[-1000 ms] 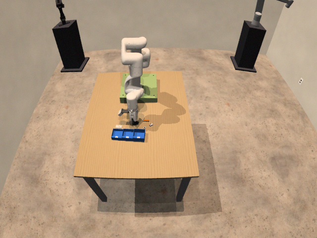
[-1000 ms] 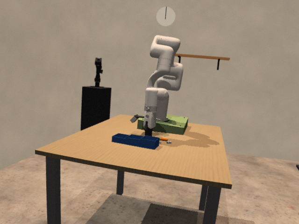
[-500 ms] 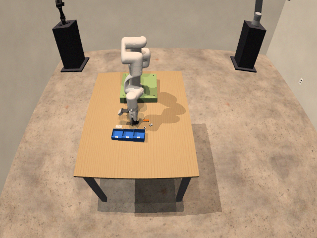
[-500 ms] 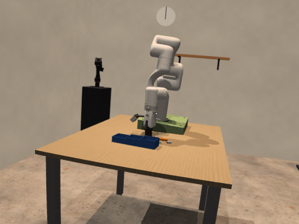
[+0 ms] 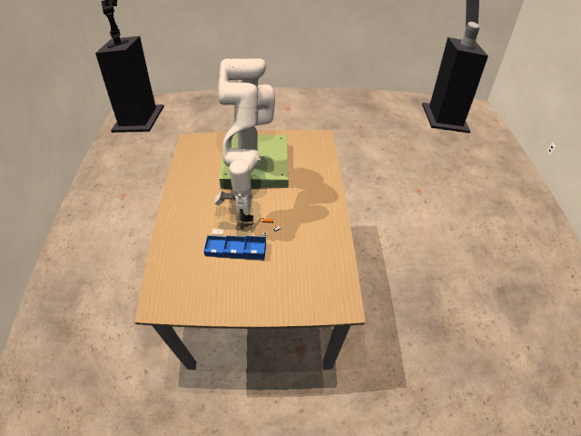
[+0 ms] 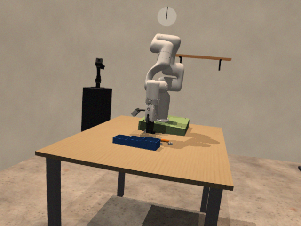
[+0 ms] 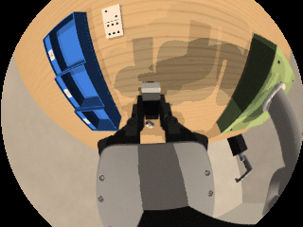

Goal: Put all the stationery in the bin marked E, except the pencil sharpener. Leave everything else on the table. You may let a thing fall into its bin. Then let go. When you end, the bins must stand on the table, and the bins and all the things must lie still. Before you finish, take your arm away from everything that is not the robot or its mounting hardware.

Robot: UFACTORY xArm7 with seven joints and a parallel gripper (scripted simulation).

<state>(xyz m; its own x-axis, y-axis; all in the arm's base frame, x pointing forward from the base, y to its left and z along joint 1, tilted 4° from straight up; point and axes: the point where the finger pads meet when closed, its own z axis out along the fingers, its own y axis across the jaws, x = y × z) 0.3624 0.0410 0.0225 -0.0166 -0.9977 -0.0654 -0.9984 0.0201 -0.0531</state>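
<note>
The blue bin tray is 13 cm ahead of my hand, 5 cm below it and 3 cm to the right of it. From my hand the other things lie so: black item (2 cm below, 1 cm to the right); then orange stick (9 cm to the left, 6 cm below, 3 cm behind); then white flat piece (12 cm to the right, 6 cm below, 5 cm ahead).
</note>
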